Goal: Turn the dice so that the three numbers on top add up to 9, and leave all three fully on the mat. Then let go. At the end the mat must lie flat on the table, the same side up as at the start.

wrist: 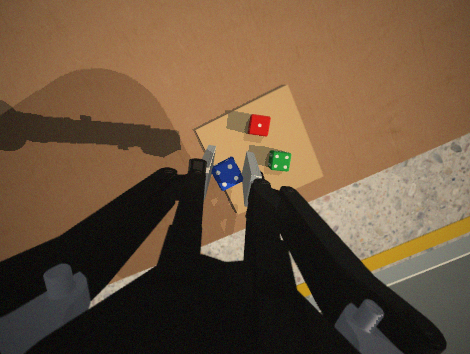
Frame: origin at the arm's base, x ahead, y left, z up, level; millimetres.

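Seen in the pictures: gripper, between the fingertips: point(229, 160).
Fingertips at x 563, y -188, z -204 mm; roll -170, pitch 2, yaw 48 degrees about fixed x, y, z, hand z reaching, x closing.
Pixels of each thing's top centre, then the offset from my fingertips to it. Level surfaces: height alone.
- blue die, centre of its top: point(226, 175) 9 mm ahead, 8 mm right, 20 mm up
- tan mat, centre of its top: point(261, 153) 23 mm ahead, 37 mm left, 75 mm down
- red die, centre of its top: point(259, 125) 13 mm back, 53 mm left, 50 mm down
- green die, centre of its top: point(281, 161) 42 mm ahead, 53 mm left, 50 mm down
- brown table, height of its surface: 79 mm down
The blue die point(227, 173) is between the two pads of my gripper point(229, 160), which is shut on it; four pips show on its face toward the camera. It is held above the left lower edge of the tan mat point(299, 127). The red die point(259, 125) stands on the mat with one pip on top. The green die point(279, 161) stands on the mat to the right of my right finger, with four pips on top. The mat lies on the brown table. The underside of the blue die is hidden.
The brown table point(350, 65) ends at a speckled stone-like floor point(390, 200) at the lower right, with a yellow stripe point(420, 244) and a grey area beyond. The arm's dark shadow falls on the table at the left.
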